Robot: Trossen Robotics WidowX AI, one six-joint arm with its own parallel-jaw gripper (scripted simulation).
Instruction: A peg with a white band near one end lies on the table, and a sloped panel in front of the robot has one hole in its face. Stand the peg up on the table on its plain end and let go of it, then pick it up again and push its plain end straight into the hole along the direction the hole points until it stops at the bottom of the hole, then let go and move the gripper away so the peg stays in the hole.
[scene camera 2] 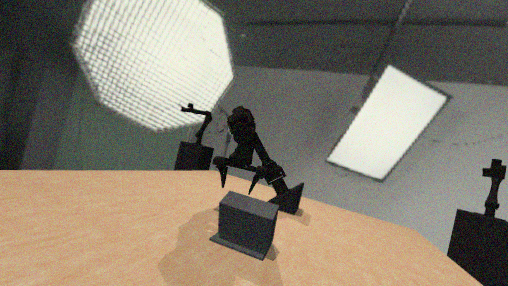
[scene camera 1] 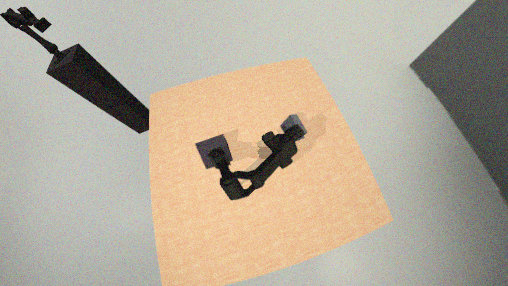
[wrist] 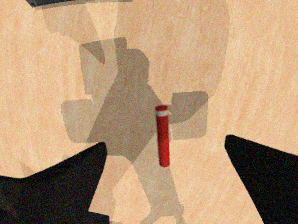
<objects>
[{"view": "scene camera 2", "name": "my gripper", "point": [235, 191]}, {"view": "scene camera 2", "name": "sloped panel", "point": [248, 219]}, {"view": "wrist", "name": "my gripper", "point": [166, 145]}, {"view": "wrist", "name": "red peg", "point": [161, 111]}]
</objects>
